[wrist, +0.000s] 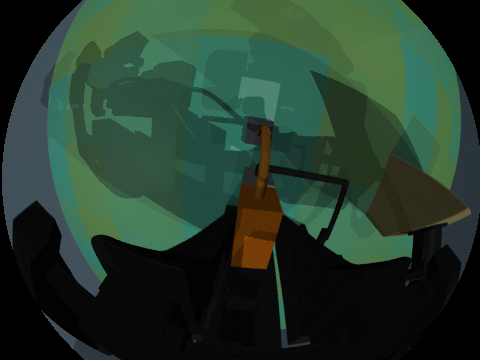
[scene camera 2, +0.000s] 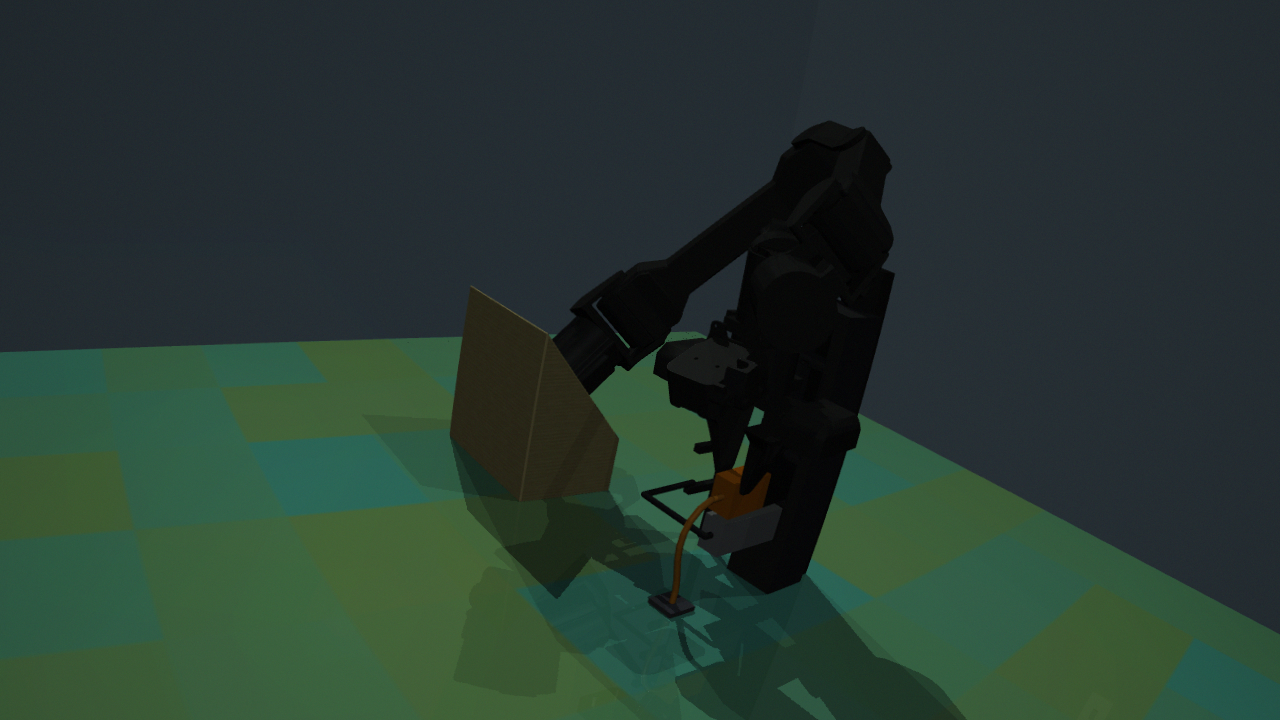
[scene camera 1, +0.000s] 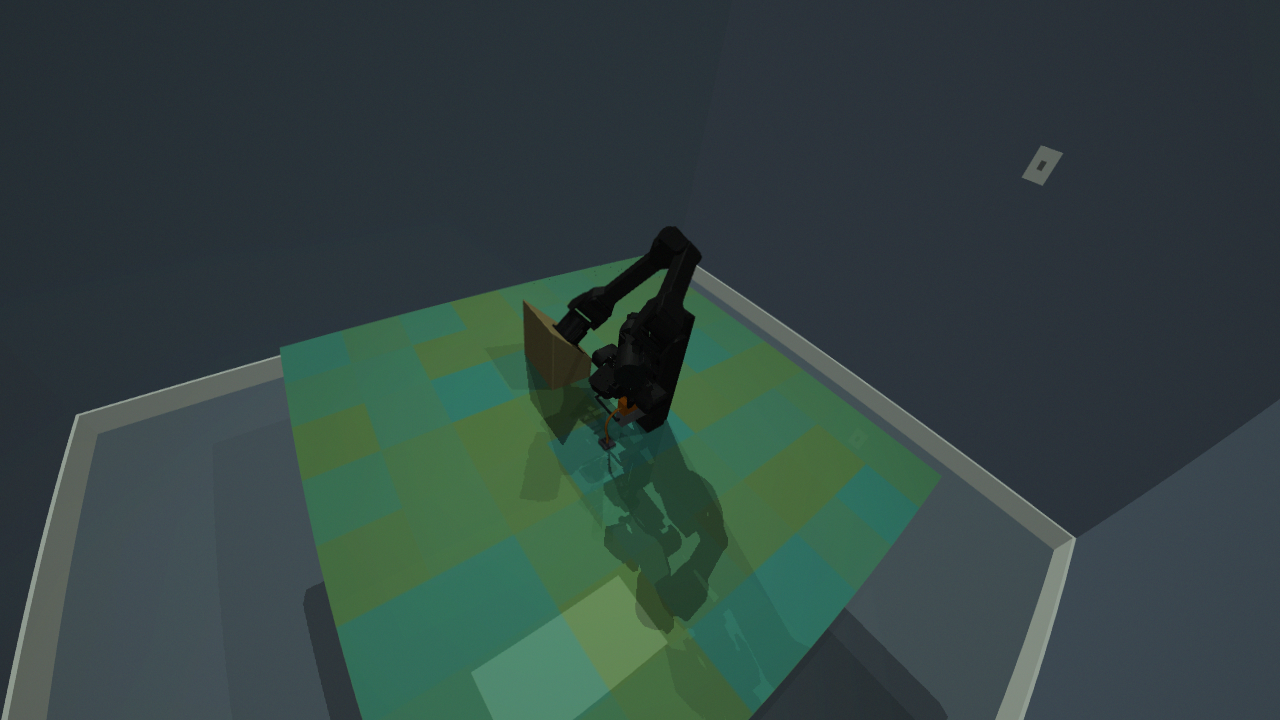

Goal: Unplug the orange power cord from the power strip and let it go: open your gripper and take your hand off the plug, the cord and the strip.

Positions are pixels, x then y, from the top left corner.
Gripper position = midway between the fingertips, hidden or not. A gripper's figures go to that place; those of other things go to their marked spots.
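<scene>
My gripper (wrist: 256, 219) is 10 cm from the lens; an orange plug (wrist: 258, 220) is 9 cm from the lens.
</scene>
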